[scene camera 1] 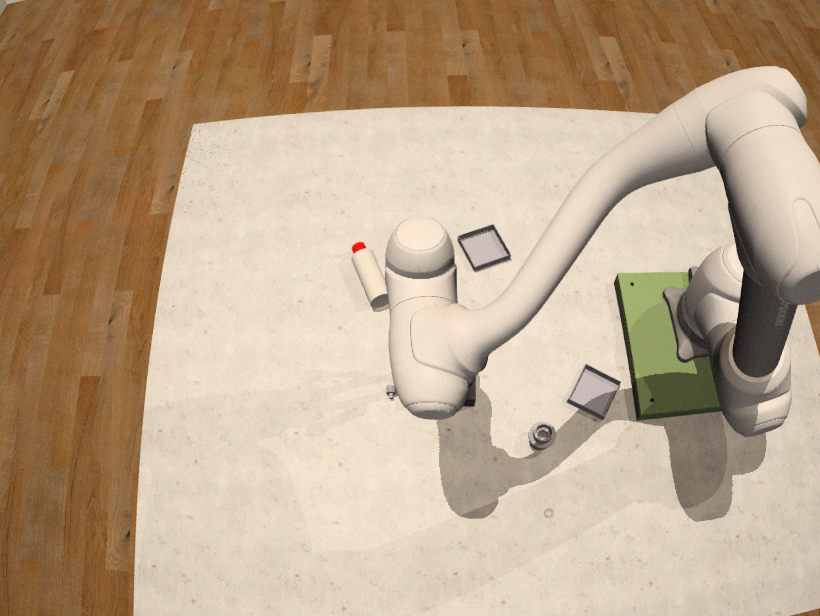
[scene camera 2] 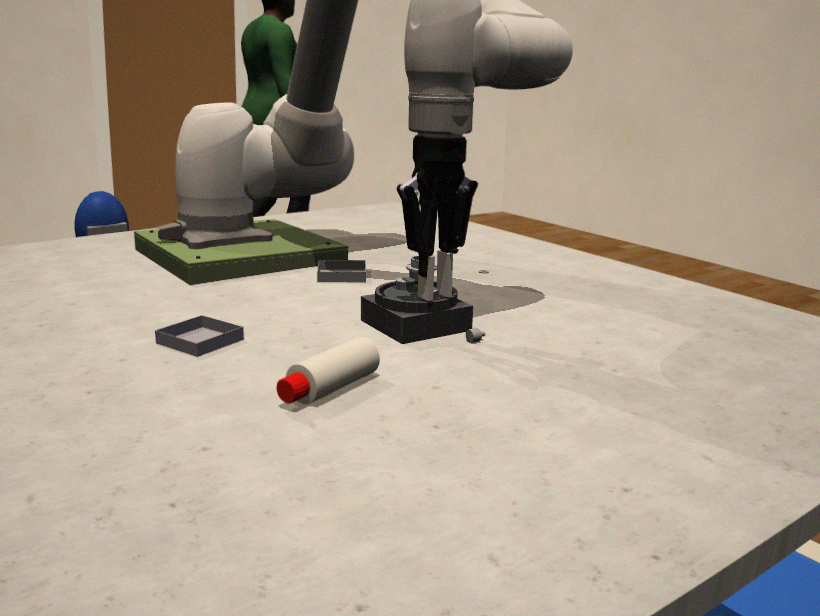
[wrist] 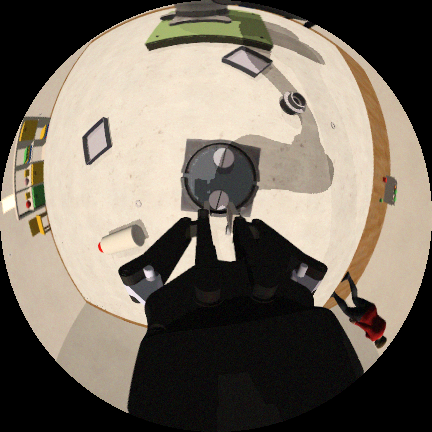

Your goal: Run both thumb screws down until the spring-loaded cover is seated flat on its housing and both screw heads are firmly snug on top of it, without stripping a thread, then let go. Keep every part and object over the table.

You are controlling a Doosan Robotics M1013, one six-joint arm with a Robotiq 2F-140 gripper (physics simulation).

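Places are measured from the arm's base along level axes (x ahead, y left, z up), in millimetres.
Where they show: gripper, fingertip midpoint: (scene camera 2: pixel 434 296) (wrist: pixel 217 209); arm's base, link origin: (scene camera 1: pixel 703 322) (scene camera 2: pixel 216 237).
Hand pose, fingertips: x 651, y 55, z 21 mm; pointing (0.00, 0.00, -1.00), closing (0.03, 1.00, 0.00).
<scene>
Each offset is from my fingertips to the centre of the thing.
The black square housing @(dx -48, dy +4, dz -31 mm) (scene camera 2: pixel 403 323) (wrist: pixel 189 204) stands on the table, mostly hidden under the arm in scene camera 1. Its round dark cover @(dx -49, dy +4, dz -16 mm) (wrist: pixel 237 179) sits inside the ring; whether it is seated flat cannot be told. The far thumb screw @(dx -80, dy +7, dz -11 mm) (wrist: pixel 223 158) has a slotted grey head and stands free of the fingers. The near thumb screw @(dx -17, dy +1, dz -11 mm) (wrist: pixel 218 199), also slotted, is at the cover's edge closest to the gripper. My gripper (scene camera 2: pixel 436 293) (wrist: pixel 217 209) points down with its fingertips on either side of this near head, shut on it. The screw shafts are hidden.
Two shallow trays @(dx -167, dy -300, dz -49 mm) (scene camera 1: pixel 483 247) @(dx -359, dy +70, dz -49 mm) (scene camera 1: pixel 593 391), a red-capped bottle @(dx +89, dy -242, dz -34 mm) (scene camera 1: pixel 369 277) (scene camera 2: pixel 341 368), a ringed metal part @(dx -230, dy +159, dz -34 mm) (scene camera 1: pixel 534 442) (wrist: pixel 286 104) and a small grey bolt @(dx +59, dy +33, dz -49 mm) (scene camera 1: pixel 391 391) (scene camera 2: pixel 473 334) lie around the housing. The green base plate (scene camera 1: pixel 646 331) carries the arm.
</scene>
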